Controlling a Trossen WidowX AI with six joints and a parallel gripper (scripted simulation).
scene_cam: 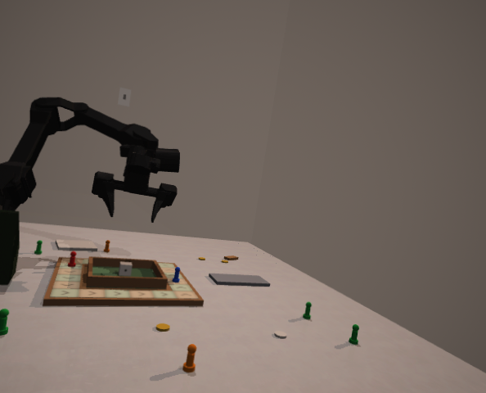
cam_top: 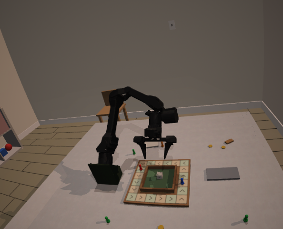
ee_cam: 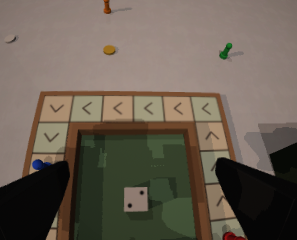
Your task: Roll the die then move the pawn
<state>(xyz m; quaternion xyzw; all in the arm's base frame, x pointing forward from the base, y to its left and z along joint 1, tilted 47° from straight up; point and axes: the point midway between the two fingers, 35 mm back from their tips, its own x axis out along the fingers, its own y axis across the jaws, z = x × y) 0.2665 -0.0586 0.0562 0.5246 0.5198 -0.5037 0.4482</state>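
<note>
Right now my gripper tip is 120 mm above the red pawn, 100 mm past it and 80 mm to the right of it. From my gripper tip the other things lie so: blue pawn 120 mm below, 110 mm ahead, 30 mm to the right; white die 120 mm below, 10 mm to the left; green-floored tray 140 mm below.
</note>
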